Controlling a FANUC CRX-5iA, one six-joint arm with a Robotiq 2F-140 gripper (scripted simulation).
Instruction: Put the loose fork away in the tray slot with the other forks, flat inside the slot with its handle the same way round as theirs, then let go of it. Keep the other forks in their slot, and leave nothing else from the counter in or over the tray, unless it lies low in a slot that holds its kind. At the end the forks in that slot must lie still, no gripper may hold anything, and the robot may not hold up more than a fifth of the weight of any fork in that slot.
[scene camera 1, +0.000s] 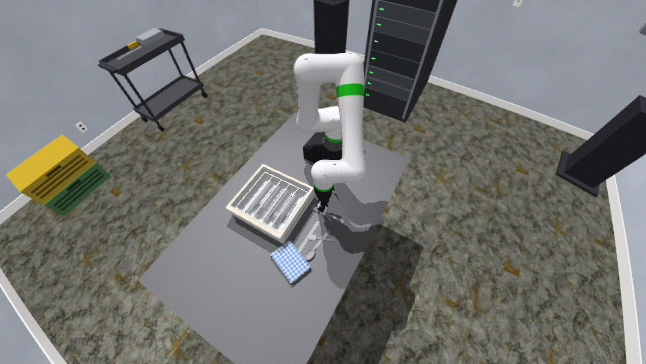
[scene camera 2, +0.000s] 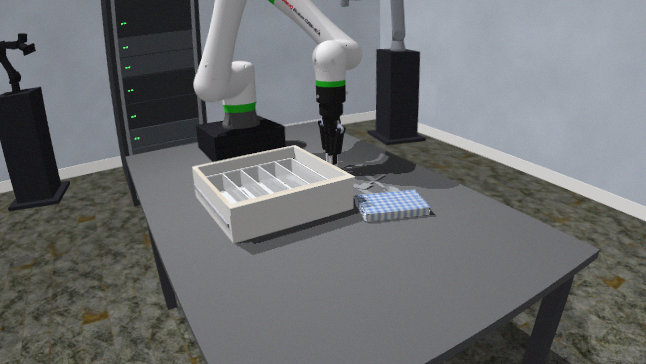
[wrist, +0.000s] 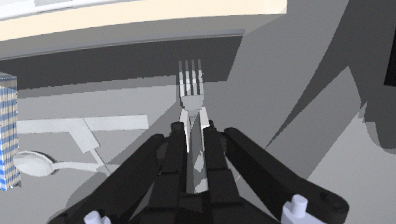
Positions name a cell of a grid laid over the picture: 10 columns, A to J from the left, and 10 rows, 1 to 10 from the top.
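The gripper (scene camera 2: F5) is visible, and the wrist view has the gripper as well (wrist: E6).
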